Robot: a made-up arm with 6 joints.
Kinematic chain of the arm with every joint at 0, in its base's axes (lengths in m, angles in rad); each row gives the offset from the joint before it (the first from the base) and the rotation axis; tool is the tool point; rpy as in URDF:
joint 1: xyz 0 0 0.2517 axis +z
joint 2: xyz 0 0 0 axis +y
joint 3: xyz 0.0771 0 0.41 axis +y
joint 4: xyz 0.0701 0 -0.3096 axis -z
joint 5: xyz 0 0 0 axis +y
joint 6: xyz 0.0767 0 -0.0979 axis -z
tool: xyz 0 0 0 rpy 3.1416 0 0
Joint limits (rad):
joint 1: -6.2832..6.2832
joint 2: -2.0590..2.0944
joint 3: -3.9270..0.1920
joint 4: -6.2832..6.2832
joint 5: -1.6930..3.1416
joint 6: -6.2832..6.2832
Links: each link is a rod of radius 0.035 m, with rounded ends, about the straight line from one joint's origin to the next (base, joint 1, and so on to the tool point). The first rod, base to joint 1, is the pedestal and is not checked.
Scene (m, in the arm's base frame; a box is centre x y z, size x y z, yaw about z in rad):
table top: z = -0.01
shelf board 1: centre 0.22 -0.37 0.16 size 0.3 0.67 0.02 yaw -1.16
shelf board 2: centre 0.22 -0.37 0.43 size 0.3 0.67 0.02 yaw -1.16
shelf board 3: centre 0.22 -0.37 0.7 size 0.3 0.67 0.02 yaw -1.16
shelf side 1: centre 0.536 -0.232 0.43 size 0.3 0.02 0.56 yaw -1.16
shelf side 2: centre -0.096 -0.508 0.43 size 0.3 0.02 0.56 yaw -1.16
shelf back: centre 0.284 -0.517 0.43 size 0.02 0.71 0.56 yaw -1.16
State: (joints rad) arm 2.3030 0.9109 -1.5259 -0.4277 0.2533 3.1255
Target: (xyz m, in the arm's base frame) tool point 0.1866 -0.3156 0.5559
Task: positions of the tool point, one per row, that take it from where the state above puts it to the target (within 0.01 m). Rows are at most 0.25 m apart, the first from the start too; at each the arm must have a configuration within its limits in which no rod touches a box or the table.
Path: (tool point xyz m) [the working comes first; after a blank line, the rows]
Joints at the target: 4.9902 -0.2393 -0.7263 -1.0610 -0.3624 3.1255
Straight joint move there: touches shelf side 2.

1: -0.5930 0.3415 0.2644
2: -0.6242 0.1478 0.3564
3: -0.5831 -0.0362 0.4356
4: -0.4820 -0.1831 0.4996
5: -0.3432 -0.2742 0.5466
6: -0.1934 -0.3026 0.5756
7: -0.0586 -0.2735 0.5864
8: 0.0415 -0.2018 0.5794
9: 0.0964 -0.1085 0.5559
10: 0.1160 -0.1746 0.5751
11: 0.1461 -0.2455 0.5757
12: 0.1866 -0.3156 0.5559

